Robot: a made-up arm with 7 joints. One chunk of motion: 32 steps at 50 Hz.
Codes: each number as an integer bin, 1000 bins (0 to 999) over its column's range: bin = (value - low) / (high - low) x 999, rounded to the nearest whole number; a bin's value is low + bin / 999 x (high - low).
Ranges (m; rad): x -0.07..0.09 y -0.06..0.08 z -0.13..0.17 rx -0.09..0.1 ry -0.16..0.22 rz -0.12..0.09
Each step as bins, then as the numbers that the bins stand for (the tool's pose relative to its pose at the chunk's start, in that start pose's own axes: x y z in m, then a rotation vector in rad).
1 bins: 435 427 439 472 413 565
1 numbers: -0.0003 -0.0002 0.0018 -0.0002 -0.0029 -0.0012
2 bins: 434 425 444 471 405 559
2 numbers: -0.0005 -0.0004 0.0033 -0.0004 -0.0059 -0.0025
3 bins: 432 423 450 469 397 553
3 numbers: -0.0008 -0.0007 0.0051 -0.0008 -0.0090 -0.0038
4 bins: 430 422 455 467 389 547
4 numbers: -0.0011 -0.0009 0.0066 -0.0012 -0.0120 -0.0050
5 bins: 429 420 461 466 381 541
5 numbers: -0.0013 -0.0011 0.0084 -0.0014 -0.0151 -0.0063
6 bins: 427 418 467 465 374 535
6 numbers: -0.0016 -0.0014 0.0102 -0.0016 -0.0177 -0.0075
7 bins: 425 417 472 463 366 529
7 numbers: -0.0019 -0.0016 0.0117 -0.0019 -0.0208 -0.0088
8 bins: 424 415 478 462 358 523
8 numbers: -0.0021 -0.0018 0.0135 -0.0021 -0.0238 -0.0101
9 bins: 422 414 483 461 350 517
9 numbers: -0.0024 -0.0020 0.0150 -0.0023 -0.0269 -0.0113
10 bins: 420 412 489 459 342 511
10 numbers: -0.0027 -0.0023 0.0168 -0.0027 -0.0299 -0.0126
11 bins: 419 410 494 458 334 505
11 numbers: -0.0029 -0.0025 0.0183 -0.0029 -0.0330 -0.0138
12 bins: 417 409 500 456 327 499
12 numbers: -0.0032 -0.0027 0.0202 -0.0033 -0.0356 -0.0151
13 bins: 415 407 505 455 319 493
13 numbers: -0.0035 -0.0030 0.0217 -0.0035 -0.0387 -0.0164
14 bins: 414 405 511 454 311 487
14 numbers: -0.0037 -0.0032 0.0235 -0.0037 -0.0417 -0.0176
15 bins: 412 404 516 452 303 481
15 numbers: -0.0040 -0.0034 0.0250 -0.0040 -0.0447 -0.0189
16 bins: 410 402 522 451 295 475
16 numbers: -0.0043 -0.0037 0.0268 -0.0042 -0.0478 -0.0202
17 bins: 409 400 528 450 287 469
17 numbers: -0.0045 -0.0039 0.0286 -0.0044 -0.0508 -0.0214
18 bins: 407 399 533 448 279 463
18 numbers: -0.0048 -0.0041 0.0301 -0.0048 -0.0539 -0.0227
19 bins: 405 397 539 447 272 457
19 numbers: -0.0051 -0.0044 0.0319 -0.0050 -0.0565 -0.0239
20 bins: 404 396 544 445 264 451
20 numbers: -0.0053 -0.0045 0.0334 -0.0054 -0.0596 -0.0252
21 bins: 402 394 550 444 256 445
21 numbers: -0.0056 -0.0048 0.0352 -0.0056 -0.0626 -0.0265
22 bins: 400 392 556 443 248 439
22 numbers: -0.0059 -0.0051 0.0370 -0.0057 -0.0657 -0.0277
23 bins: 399 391 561 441 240 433
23 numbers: -0.0061 -0.0052 0.0385 -0.0061 -0.0687 -0.0290
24 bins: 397 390 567 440 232 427
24 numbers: -0.0064 -0.0053 0.0403 -0.0063 -0.0718 -0.0302
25 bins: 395 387 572 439 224 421
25 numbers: -0.0067 -0.0058 0.0418 -0.0065 -0.0748 -0.0315
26 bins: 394 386 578 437 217 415
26 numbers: -0.0069 -0.0059 0.0436 -0.0069 -0.0775 -0.0328
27 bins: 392 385 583 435 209 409
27 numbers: -0.0072 -0.0060 0.0451 -0.0073 -0.0805 -0.0340
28 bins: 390 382 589 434 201 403
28 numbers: -0.0075 -0.0065 0.0469 -0.0075 -0.0835 -0.0353
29 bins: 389 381 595 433 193 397
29 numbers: -0.0077 -0.0066 0.0487 -0.0076 -0.0866 -0.0365
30 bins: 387 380 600 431 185 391
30 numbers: -0.0080 -0.0067 0.0502 -0.0080 -0.0896 -0.0378
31 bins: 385 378 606 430 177 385
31 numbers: -0.0083 -0.0070 0.0520 -0.0082 -0.0927 -0.0391
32 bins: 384 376 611 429 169 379
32 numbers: -0.0085 -0.0073 0.0535 -0.0084 -0.0957 -0.0403
